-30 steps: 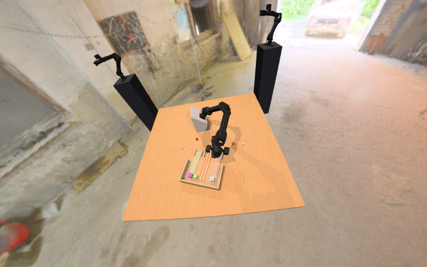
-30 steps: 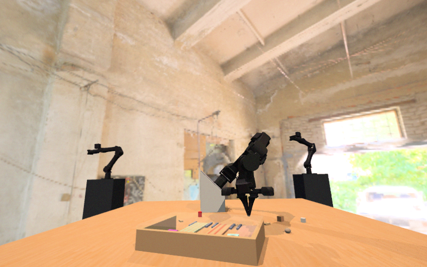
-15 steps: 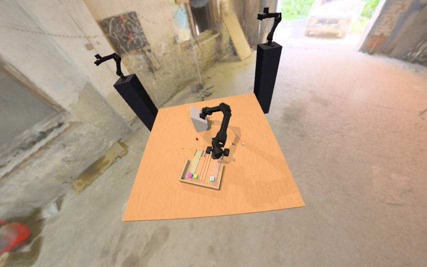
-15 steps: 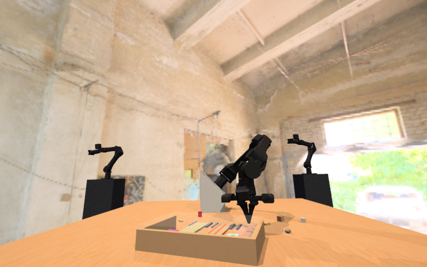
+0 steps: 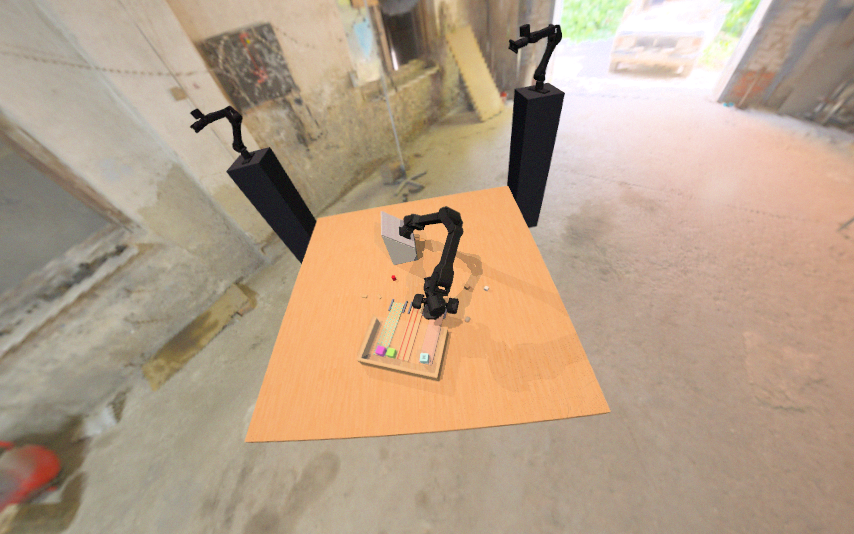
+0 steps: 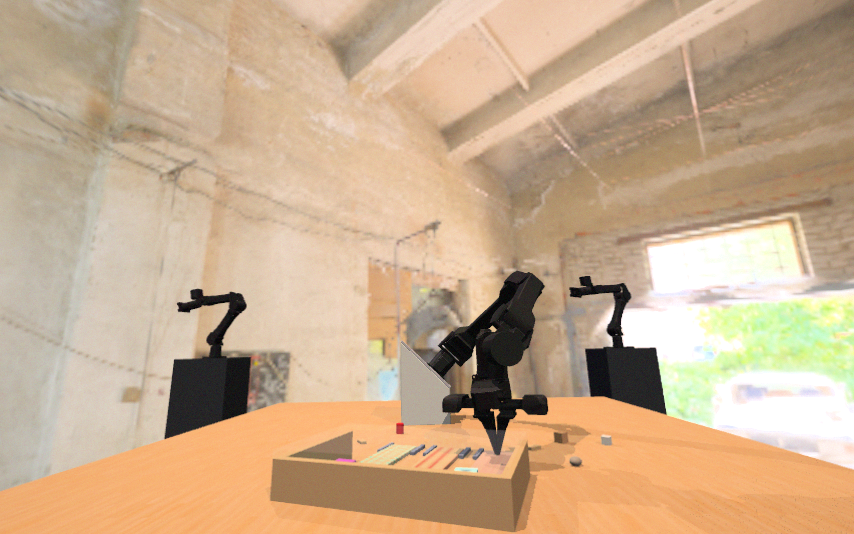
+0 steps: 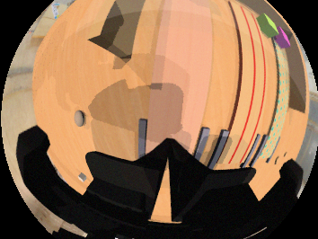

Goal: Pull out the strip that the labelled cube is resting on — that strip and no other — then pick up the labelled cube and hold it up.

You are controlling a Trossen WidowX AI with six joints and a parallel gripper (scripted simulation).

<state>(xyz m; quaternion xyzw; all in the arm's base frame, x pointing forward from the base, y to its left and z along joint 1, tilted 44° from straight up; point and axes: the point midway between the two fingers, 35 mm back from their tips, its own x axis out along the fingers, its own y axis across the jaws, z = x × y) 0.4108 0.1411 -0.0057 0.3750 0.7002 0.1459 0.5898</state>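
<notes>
The brown block is 15 cm to the left of my gripper tip and 11 cm behind it. From my gripper tip the other things lie so: red cylinder: 24 cm behind, 19 cm to the right; then dark pebble: 12 cm to the left, 5 cm ahead.
</notes>
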